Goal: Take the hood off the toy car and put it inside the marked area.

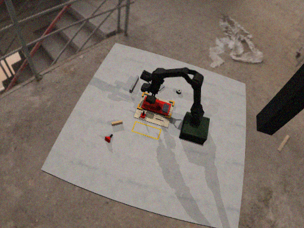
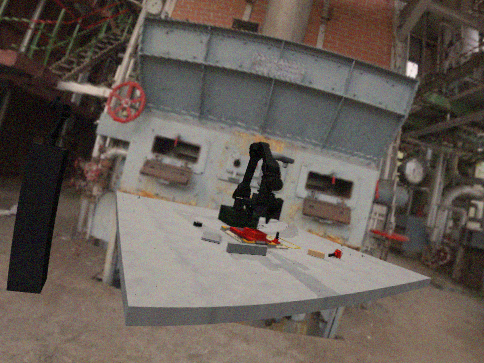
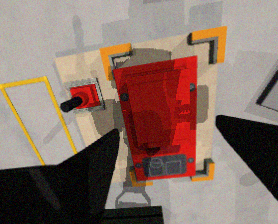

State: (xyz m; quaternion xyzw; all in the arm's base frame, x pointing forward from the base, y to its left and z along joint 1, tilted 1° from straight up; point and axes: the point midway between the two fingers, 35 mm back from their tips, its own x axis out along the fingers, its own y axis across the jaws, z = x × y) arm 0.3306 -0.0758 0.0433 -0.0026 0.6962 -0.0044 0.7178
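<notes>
Right now my gripper tip is 50 mm above the red hood. Also, from my gripper tip: wooden block: 230 mm to the left, 180 mm ahead, 80 mm below; then grey bar: 170 mm ahead, 140 mm to the right, 70 mm below.
</notes>
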